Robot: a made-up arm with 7 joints. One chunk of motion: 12 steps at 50 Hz.
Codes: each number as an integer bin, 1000 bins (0 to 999) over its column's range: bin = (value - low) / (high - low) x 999, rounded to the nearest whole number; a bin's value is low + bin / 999 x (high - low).
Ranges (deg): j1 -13..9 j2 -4..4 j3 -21..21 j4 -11..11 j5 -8..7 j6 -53..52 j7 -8..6
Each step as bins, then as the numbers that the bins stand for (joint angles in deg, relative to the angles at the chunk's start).
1 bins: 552 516 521 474 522 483 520
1 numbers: -0.84 0.13 0.90 -0.56 -0.16 -2.23 -0.71
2 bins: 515 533 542 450 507 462 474
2 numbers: -1.66 0.27 1.79 -1.09 -0.39 -4.44 -1.36
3 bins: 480 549 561 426 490 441 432
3 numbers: -2.43 0.40 2.59 -1.62 -0.64 -6.65 -1.95
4 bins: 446 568 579 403 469 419 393
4 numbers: -3.18 0.55 3.34 -2.13 -0.96 -8.96 -2.49
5 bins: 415 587 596 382 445 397 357
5 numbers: -3.86 0.70 4.06 -2.59 -1.32 -11.27 -3.00
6 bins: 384 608 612 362 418 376 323
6 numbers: -4.54 0.87 4.73 -3.03 -1.72 -13.48 -3.47
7 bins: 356 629 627 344 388 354 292
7 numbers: -5.16 1.04 5.36 -3.42 -2.17 -15.79 -3.91
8 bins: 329 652 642 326 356 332 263
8 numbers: -5.75 1.22 5.99 -3.82 -2.65 -18.11 -4.31
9 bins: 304 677 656 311 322 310 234
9 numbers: -6.31 1.42 6.58 -4.15 -3.17 -20.42 -4.72
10 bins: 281 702 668 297 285 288 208
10 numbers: -6.81 1.62 7.08 -4.46 -3.72 -22.73 -5.09
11 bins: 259 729 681 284 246 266 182
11 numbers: -7.30 1.84 7.63 -4.75 -4.31 -25.04 -5.45
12 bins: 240 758 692 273 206 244 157
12 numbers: -7.71 2.07 8.09 -4.99 -4.91 -27.35 -5.80
